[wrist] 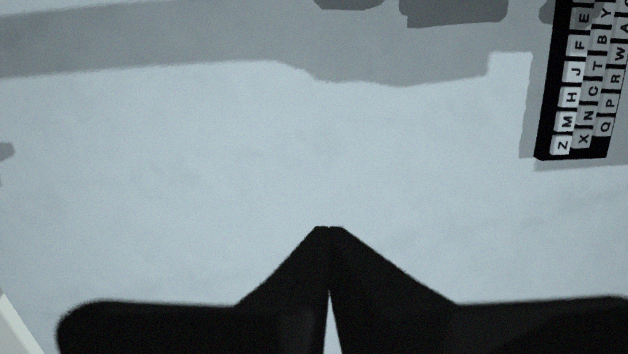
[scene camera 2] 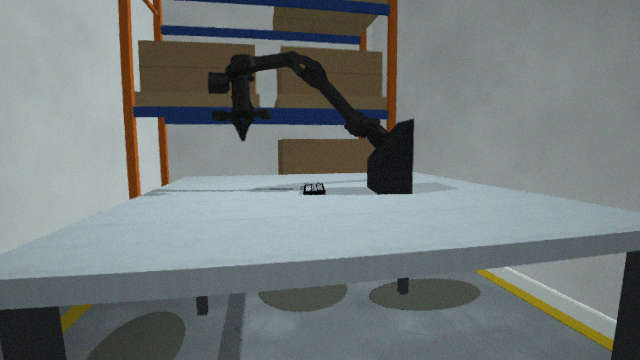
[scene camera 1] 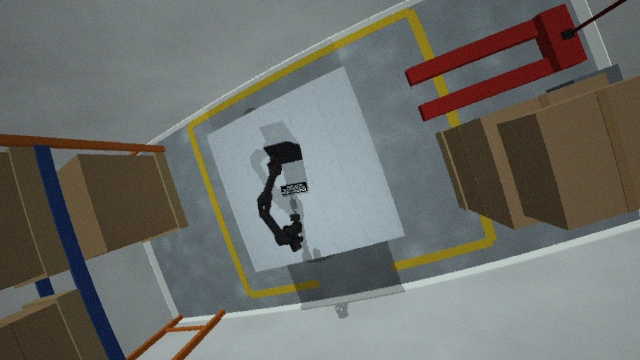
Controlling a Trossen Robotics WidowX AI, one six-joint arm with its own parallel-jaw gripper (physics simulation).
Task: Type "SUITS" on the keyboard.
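Frame: origin at the arm's base, x ahead, y left, z up, level; millimetres.
Seen in the pictures: gripper, between the fingertips: (wrist: 327, 239) (scene camera 2: 243, 141) (scene camera 1: 300, 223); arm's base, origin of its link: (scene camera 2: 384, 141) (scene camera 1: 275, 155).
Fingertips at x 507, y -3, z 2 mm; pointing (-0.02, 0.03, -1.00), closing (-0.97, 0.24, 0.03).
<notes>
Offsets run from my fingertips to a thing's middle. Level surfaces: height alone.
The small black keyboard {246 mm back, 26 mm right, 169 mm down} (scene camera 1: 294, 188) (scene camera 2: 314, 189) (wrist: 580, 95) with white letter keys lies flat on the white table {177 mm down} (scene camera 1: 345, 150) (scene camera 2: 320, 225) (wrist: 200, 165). In the wrist view it is cut off at the upper right. Its T key {241 mm back, 1 mm right, 163 mm down} (wrist: 597, 65) shows there; the S, U and I keys do not. My gripper (scene camera 1: 301, 231) (scene camera 2: 243, 139) (wrist: 327, 239) is shut and empty, fingertips together and pointing down. It hangs high above the table, on the side of the keyboard away from the arm's base, and touches nothing.
The black arm base (scene camera 1: 284, 152) (scene camera 2: 392, 160) stands on the table beyond the keyboard. Arm shadows fall on the table and partly over the keyboard. A shelf rack (scene camera 1: 70, 240) (scene camera 2: 128, 100), cardboard boxes (scene camera 1: 135, 200) (scene camera 2: 327, 156) and a red pallet jack (scene camera 1: 565, 40) stand away from the table.
</notes>
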